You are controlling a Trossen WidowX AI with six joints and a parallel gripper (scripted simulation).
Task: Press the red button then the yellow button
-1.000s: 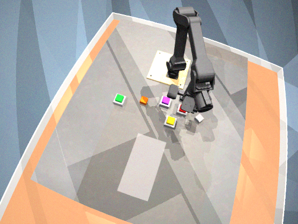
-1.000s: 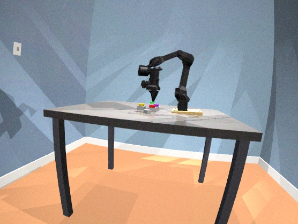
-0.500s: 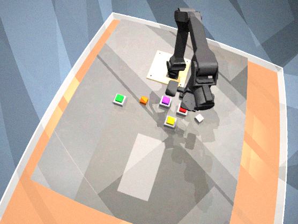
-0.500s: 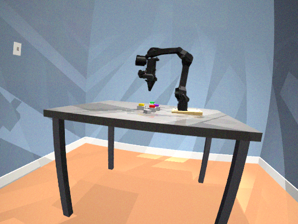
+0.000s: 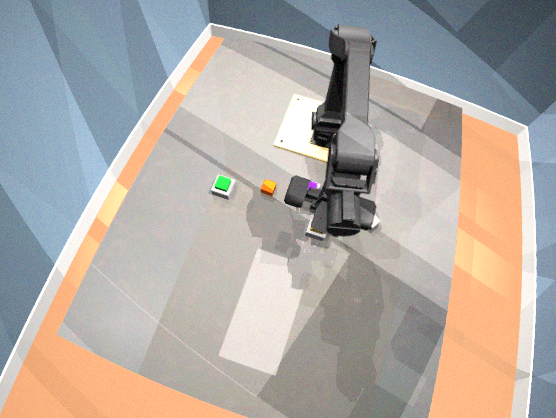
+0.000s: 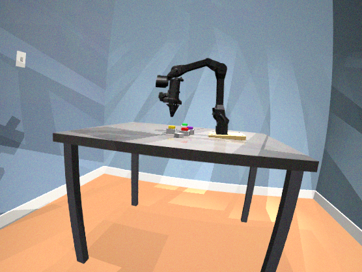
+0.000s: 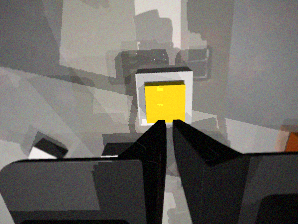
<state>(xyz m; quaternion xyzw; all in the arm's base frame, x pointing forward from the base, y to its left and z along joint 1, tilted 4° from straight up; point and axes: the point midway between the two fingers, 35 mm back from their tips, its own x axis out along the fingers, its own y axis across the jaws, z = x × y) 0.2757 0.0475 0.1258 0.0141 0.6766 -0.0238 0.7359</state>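
Right now my gripper tip is 60 mm above the yellow button. Also, from my gripper tip: grey-white block: 70 mm behind, 140 mm to the left, 80 mm below; purple button: 100 mm behind, 50 mm to the right, 60 mm below; red button: 80 mm behind, 40 mm to the left, 60 mm below.
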